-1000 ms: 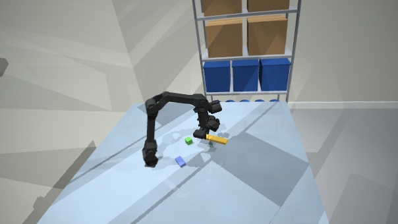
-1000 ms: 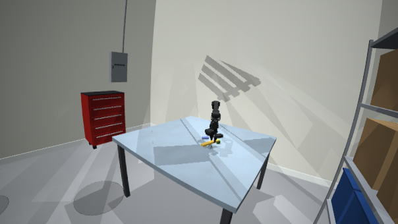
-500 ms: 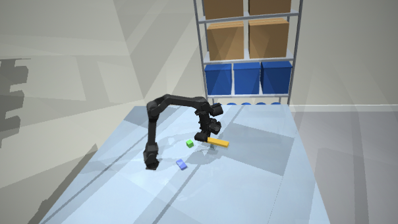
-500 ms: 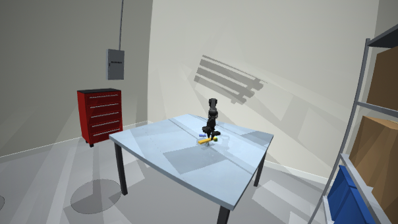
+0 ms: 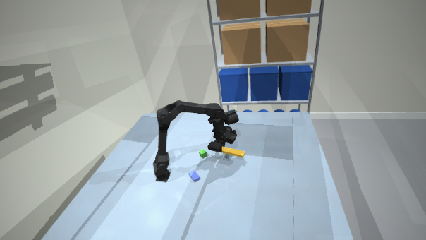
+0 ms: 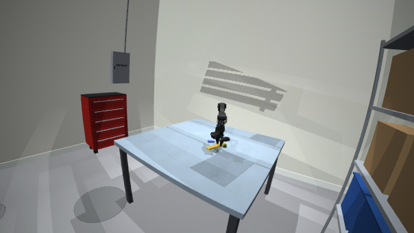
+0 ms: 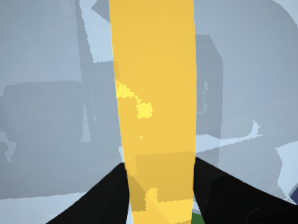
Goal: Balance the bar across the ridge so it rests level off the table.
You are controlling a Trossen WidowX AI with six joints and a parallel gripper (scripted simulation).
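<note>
Right now my gripper tip is 3 cm short of the yellow bar and 1 cm to the left of it. From my gripper tip the other things lie so: green cube 12 cm behind, 3 cm below; flat blue block 13 cm behind, 16 cm to the right, 4 cm below.
</note>
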